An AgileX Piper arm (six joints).
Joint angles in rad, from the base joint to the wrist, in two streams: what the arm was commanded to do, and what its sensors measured. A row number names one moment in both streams.
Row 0, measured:
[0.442, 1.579, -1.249, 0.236, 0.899, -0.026]
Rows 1 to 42, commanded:
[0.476, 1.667, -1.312, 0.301, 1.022, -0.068]
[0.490, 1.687, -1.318, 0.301, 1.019, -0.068]
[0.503, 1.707, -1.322, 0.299, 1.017, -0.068]
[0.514, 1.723, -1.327, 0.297, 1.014, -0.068]
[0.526, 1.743, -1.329, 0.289, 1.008, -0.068]
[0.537, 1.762, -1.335, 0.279, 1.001, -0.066]
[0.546, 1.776, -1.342, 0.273, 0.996, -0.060]
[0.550, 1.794, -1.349, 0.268, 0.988, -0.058]
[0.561, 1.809, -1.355, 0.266, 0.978, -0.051]
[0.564, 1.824, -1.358, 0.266, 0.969, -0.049]
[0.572, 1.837, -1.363, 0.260, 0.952, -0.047]
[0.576, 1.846, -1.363, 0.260, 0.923, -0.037]
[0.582, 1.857, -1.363, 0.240, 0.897, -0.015]
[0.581, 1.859, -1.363, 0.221, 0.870, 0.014]
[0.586, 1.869, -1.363, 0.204, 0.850, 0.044]
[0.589, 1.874, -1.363, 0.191, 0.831, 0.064]
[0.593, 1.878, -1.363, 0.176, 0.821, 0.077]
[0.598, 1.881, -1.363, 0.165, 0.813, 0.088]
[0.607, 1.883, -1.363, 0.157, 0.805, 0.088]
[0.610, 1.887, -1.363, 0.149, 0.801, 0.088]
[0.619, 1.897, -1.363, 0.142, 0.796, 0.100]
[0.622, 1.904, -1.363, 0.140, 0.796, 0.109]
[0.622, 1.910, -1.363, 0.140, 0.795, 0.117]
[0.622, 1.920, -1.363, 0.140, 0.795, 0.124]
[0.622, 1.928, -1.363, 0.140, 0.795, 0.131]
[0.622, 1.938, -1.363, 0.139, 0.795, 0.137]
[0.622, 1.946, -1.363, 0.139, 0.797, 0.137]
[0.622, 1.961, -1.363, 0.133, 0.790, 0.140]
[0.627, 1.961, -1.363, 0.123, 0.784, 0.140]
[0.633, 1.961, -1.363, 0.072, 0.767, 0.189]
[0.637, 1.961, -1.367, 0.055, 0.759, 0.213]
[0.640, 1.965, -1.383, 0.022, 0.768, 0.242]
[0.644, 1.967, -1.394, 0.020, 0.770, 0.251]
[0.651, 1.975, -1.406, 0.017, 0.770, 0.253]
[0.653, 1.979, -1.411, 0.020, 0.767, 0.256]
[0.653, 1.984, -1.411, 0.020, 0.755, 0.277]
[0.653, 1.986, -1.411, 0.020, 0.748, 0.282]
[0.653, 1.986, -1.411, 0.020, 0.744, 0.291]
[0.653, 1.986, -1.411, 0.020, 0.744, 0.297]
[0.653, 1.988, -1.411, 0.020, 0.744, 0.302]
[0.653, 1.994, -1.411, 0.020, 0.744, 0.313]
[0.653, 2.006, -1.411, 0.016, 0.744, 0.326]
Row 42, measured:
[0.650, 1.989, -1.405, 0.031, 0.755, 0.294]
